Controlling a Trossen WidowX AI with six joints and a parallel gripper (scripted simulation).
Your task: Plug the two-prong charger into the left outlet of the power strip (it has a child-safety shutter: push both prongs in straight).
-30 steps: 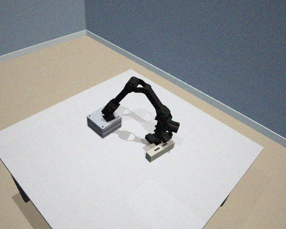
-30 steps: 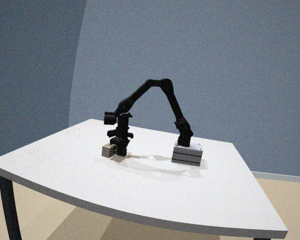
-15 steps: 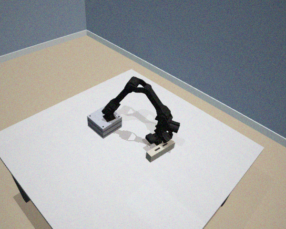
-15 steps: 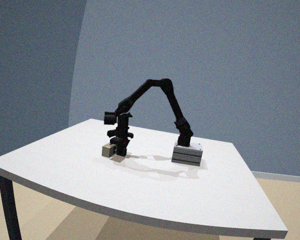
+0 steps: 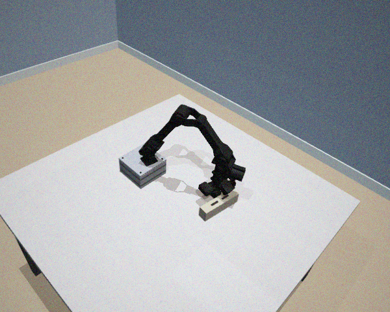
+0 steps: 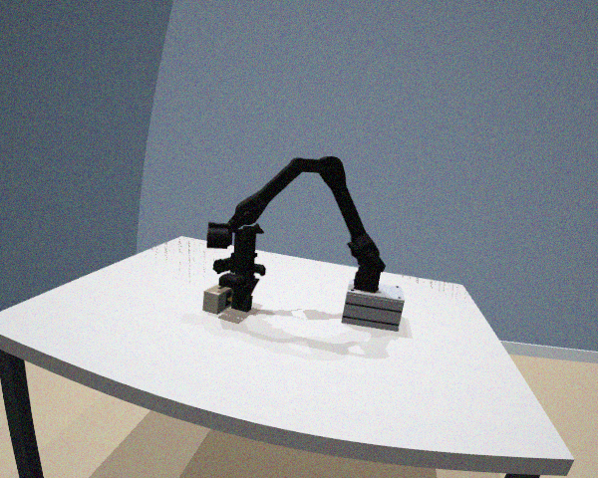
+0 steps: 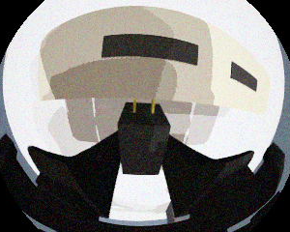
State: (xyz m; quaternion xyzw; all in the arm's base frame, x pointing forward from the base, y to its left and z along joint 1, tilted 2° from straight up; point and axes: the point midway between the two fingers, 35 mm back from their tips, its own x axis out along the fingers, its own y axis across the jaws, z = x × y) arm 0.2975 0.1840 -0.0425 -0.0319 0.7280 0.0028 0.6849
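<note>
The black two-prong charger is 20 mm ahead of my gripper tip and 10 mm above it.
</note>
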